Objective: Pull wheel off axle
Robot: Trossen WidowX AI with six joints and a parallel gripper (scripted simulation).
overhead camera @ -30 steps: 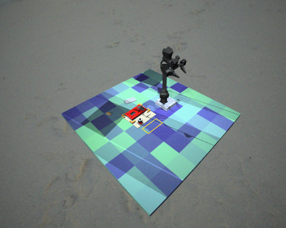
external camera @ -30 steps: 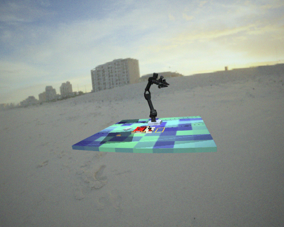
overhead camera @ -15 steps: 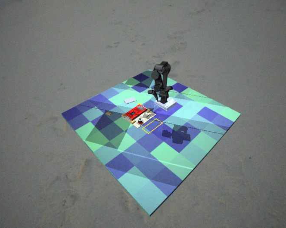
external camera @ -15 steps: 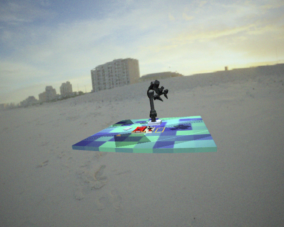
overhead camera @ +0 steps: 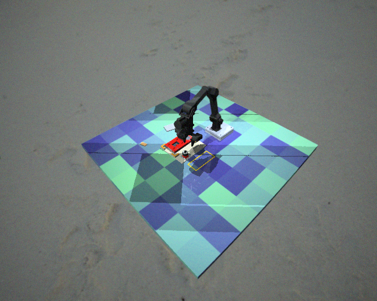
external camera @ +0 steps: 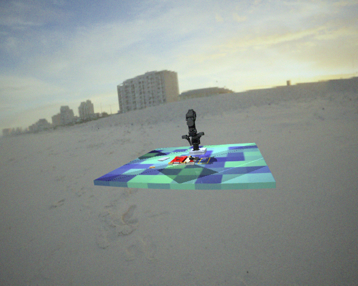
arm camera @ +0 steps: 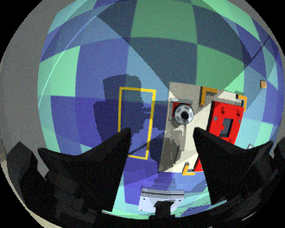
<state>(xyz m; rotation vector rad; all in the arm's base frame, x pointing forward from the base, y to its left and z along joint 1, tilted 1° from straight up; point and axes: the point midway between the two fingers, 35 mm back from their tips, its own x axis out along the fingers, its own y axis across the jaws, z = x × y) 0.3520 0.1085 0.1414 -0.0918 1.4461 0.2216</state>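
Right now the wheel is 4 cm to the right of my gripper tip and 11 cm below it.
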